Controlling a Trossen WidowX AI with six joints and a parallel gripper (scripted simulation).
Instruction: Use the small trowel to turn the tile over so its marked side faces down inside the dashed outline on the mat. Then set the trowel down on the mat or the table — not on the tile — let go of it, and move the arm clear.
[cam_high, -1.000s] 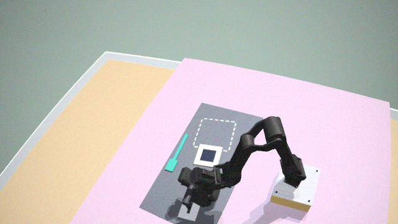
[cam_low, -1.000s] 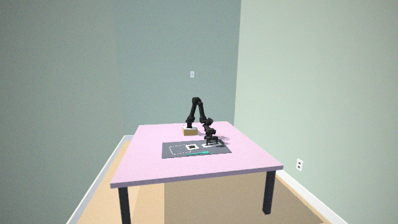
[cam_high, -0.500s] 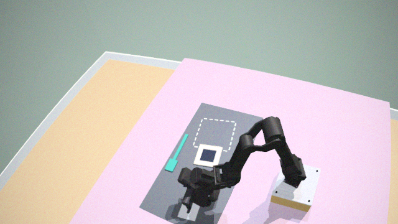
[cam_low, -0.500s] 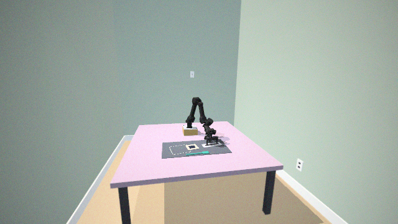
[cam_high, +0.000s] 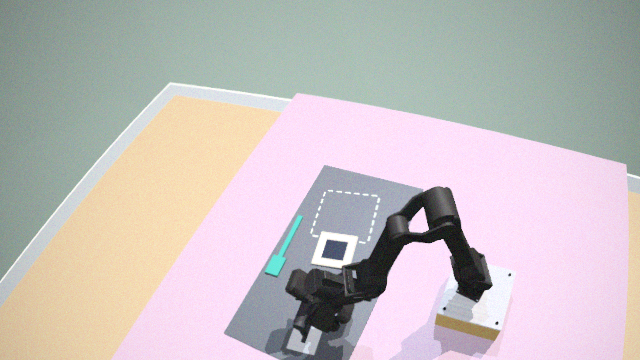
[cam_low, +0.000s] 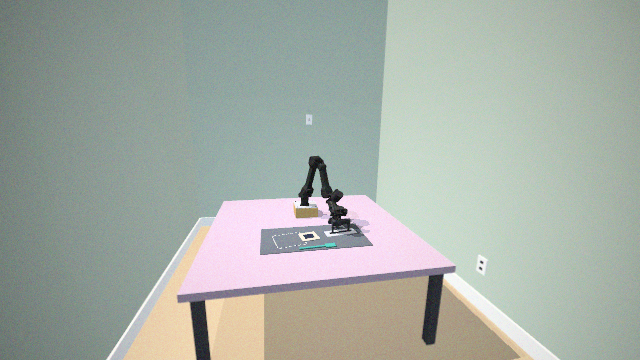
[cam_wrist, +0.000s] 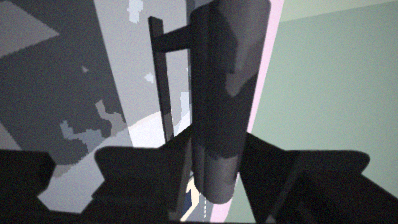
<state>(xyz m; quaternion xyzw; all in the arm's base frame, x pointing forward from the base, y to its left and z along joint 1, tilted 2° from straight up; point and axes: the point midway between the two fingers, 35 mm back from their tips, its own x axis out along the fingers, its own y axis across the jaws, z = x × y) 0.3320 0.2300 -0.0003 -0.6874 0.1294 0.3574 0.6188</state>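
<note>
My gripper tip is now 190 mm to the left of the tile, 50 mm above it and 40 mm short of it. From my gripper tip the other things lie so: grey mat 160 mm to the right, 70 mm below, 40 mm ahead; teal trowel 170 mm ahead, 110 mm to the right, 50 mm below.
</note>
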